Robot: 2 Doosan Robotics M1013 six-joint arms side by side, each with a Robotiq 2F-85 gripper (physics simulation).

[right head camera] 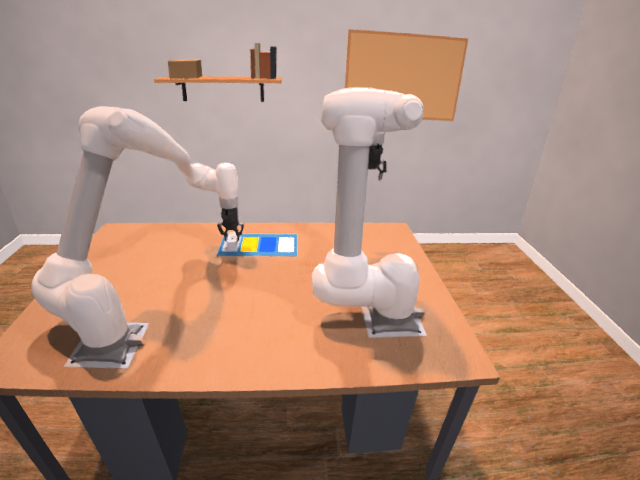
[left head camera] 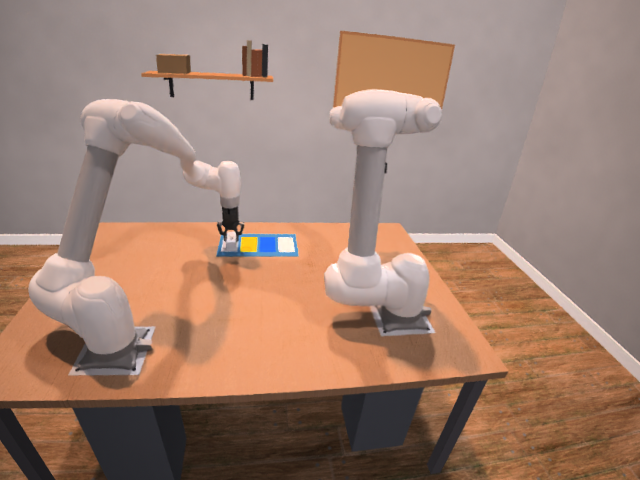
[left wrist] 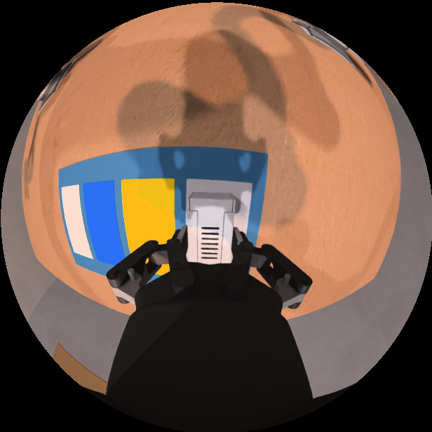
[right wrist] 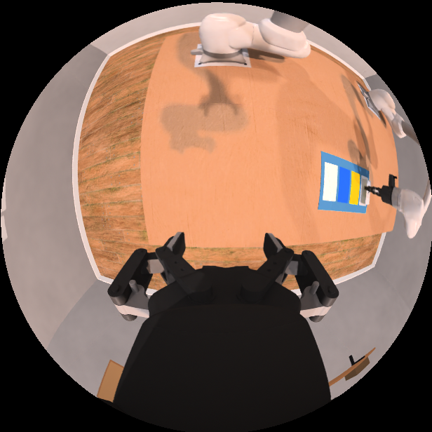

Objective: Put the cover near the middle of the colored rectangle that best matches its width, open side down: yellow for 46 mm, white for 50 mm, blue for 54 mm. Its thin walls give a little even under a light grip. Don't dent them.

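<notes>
The pale grey cover (left head camera: 230,244) (right head camera: 231,244) (left wrist: 210,245) stands on the grey rectangle (left wrist: 243,200) at the left end of the blue board in the head views, its slotted side showing in the left wrist view. My left gripper (left head camera: 230,234) (right head camera: 231,235) (left wrist: 209,233) is open, pointing down, one finger close beside each side of the cover. Whether the pads touch it is hard to tell. Beside it lie the yellow (left head camera: 249,244) (left wrist: 150,210), blue (left head camera: 267,244) (left wrist: 104,220) and white (left head camera: 286,244) (left wrist: 75,220) rectangles. My right gripper (right head camera: 382,172) (right wrist: 224,240) is open and empty, high above the table.
The blue board (left head camera: 258,254) (left wrist: 120,165) lies near the back edge of the wooden table (left head camera: 279,330) (right head camera: 268,330). The right arm (left head camera: 368,201) (right head camera: 351,201) stands right of the board in the head views. A wall shelf (left head camera: 206,76) and an orange panel (left head camera: 395,67) hang behind.
</notes>
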